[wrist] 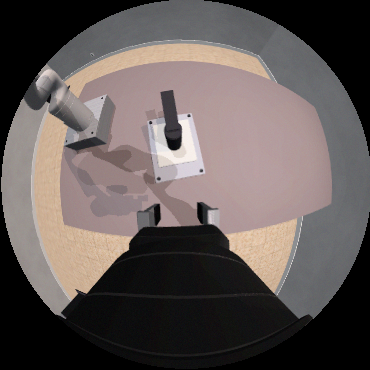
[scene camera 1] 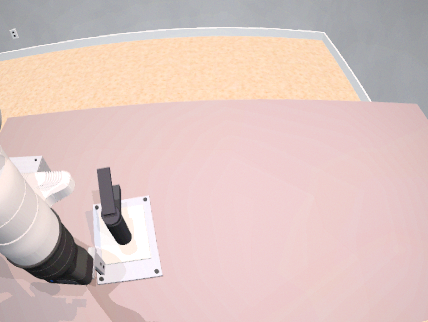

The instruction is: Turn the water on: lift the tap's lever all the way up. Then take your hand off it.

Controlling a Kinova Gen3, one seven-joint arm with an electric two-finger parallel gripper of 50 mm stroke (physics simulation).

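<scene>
The tap is a black upright post on a white plate. Its lever is a long dark bar from the top of the post, pointing to the back. In the scene view the spout shows partly behind and below the lever; the lever's exact tilt is hard to tell. My gripper is open and empty. In the scene view it shows at the plate's lower left edge, apart from the lever. In the wrist view the tap stands beyond the fingertips.
The pinkish table carries the plate. The arm's grey base block stands to the left of the tap. The arm comes in from the left in the scene view, and its shadows fall on the table beside the plate.
</scene>
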